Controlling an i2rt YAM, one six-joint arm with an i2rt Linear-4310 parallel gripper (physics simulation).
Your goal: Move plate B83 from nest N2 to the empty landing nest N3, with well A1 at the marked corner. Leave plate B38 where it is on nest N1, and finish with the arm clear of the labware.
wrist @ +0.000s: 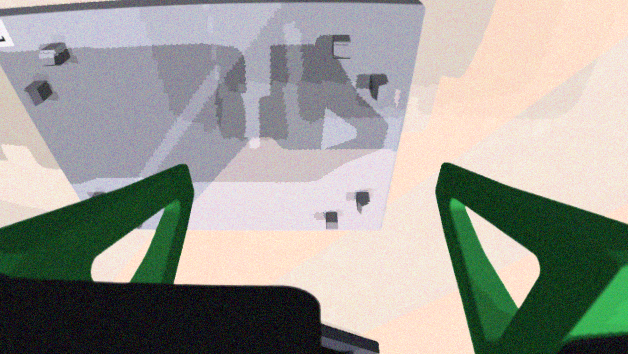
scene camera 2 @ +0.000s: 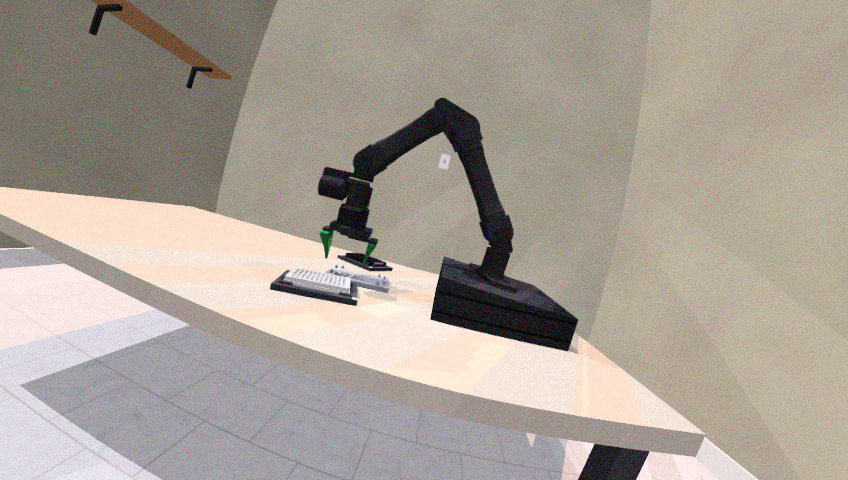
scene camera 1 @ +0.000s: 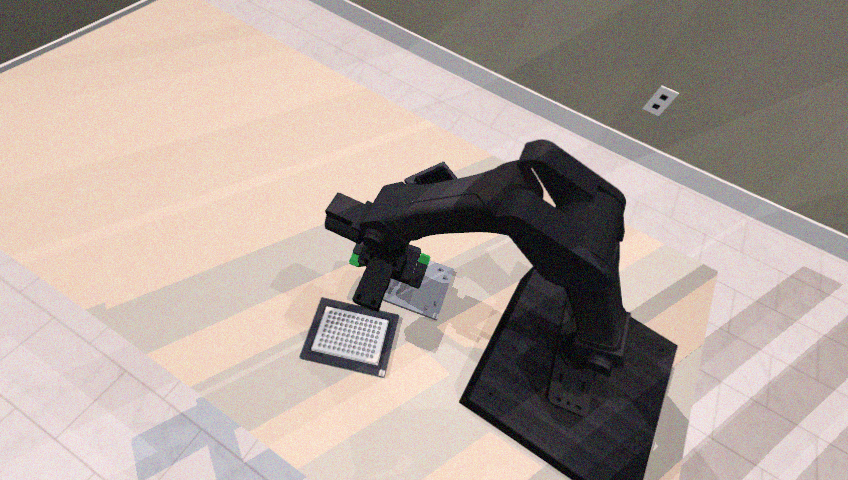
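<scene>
My gripper (scene camera 1: pixel 389 259) (scene camera 2: pixel 345 261) (wrist: pixel 314 177) is open and empty, above the back edge of the grey nest. The light grey nest (scene camera 1: pixel 437 285) (scene camera 2: pixel 368 280) (wrist: pixel 120 95) holds no plate; its small corner posts stand up, and part of a white label shows at its upper left in the wrist view. A white well plate (scene camera 1: pixel 349 334) (scene camera 2: pixel 318 280) sits in a dark nest (scene camera 1: pixel 389 342) (scene camera 2: pixel 309 294) beside it. A dark plate (scene camera 1: pixel 439 174) (scene camera 2: pixel 365 260) sits in another dark nest (scene camera 2: pixel 383 268) behind, partly hidden by the arm in scene camera 1. Plate numbers are unreadable.
The arm reaches over from its black base block (scene camera 1: pixel 505 380) (scene camera 2: pixel 499 315). A dark corner (wrist: pixel 350 341) shows at the bottom of the wrist view, seemingly the rear nest. The table's front edge (scene camera 2: pixel 297 356) lies before the nests.
</scene>
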